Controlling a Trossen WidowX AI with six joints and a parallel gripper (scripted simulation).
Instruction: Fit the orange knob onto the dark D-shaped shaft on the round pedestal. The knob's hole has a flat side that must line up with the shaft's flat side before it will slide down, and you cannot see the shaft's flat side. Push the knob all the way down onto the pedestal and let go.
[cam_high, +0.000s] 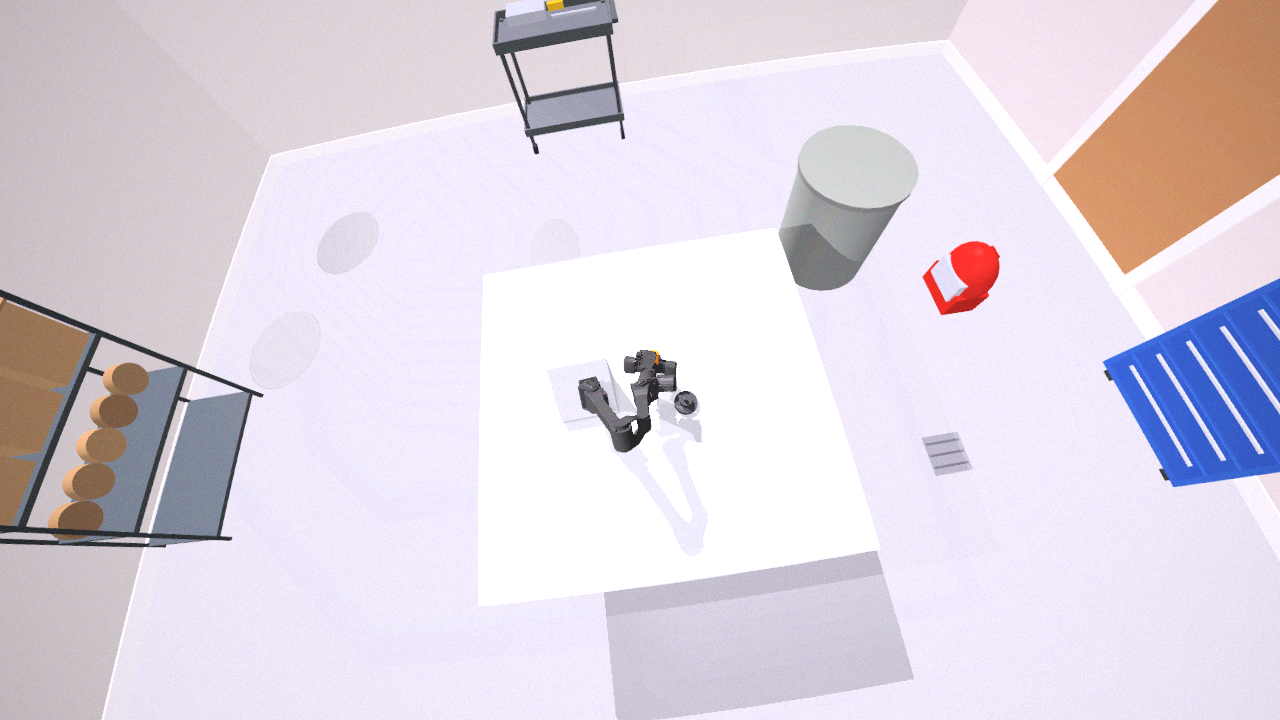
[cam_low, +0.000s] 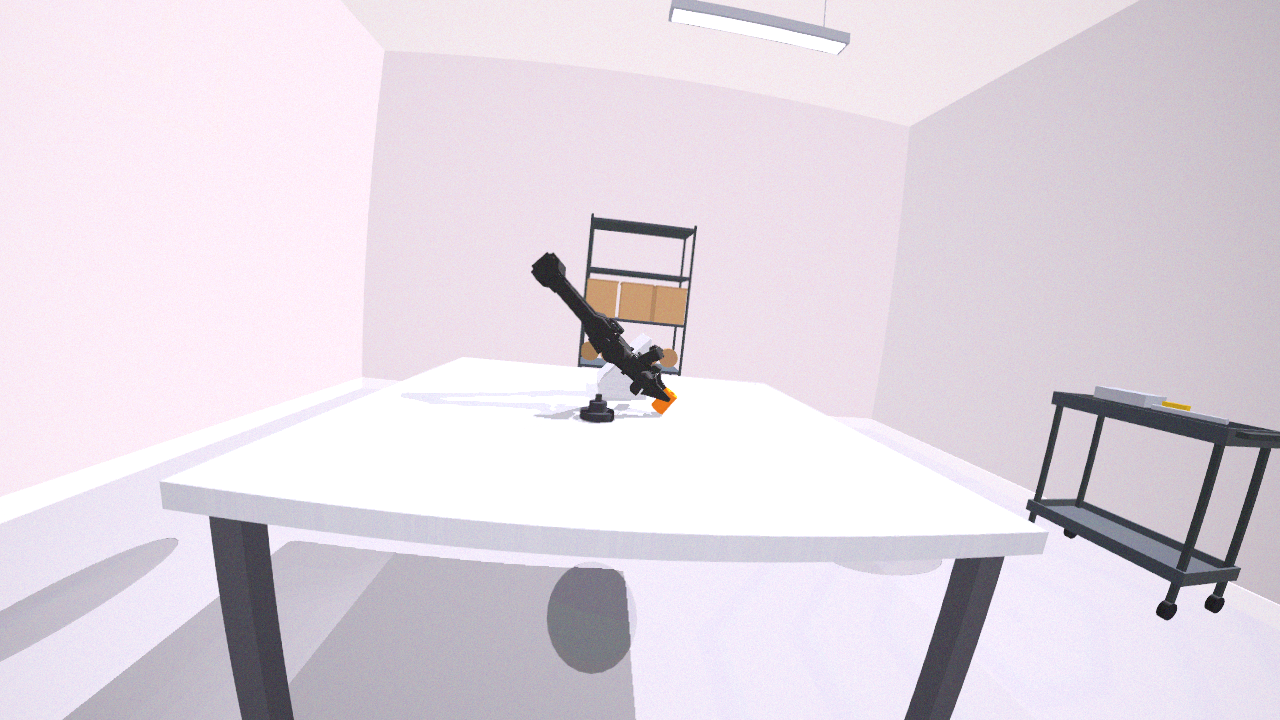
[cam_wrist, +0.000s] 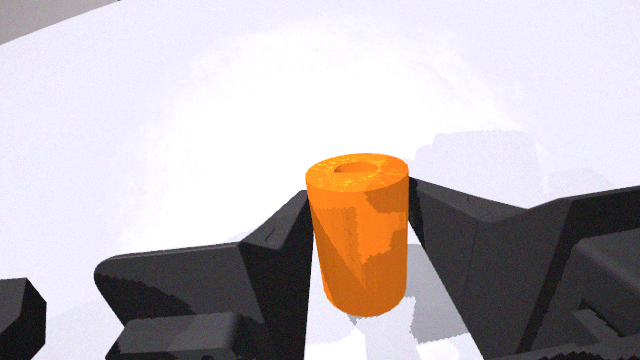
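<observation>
My gripper tip is now 20 cm to the left of the dark round pedestal, 7 cm short of it and 1 cm above it. Round my gripper tip: orange knob: 2 cm to the right, 1 cm below, 1 cm behind.
</observation>
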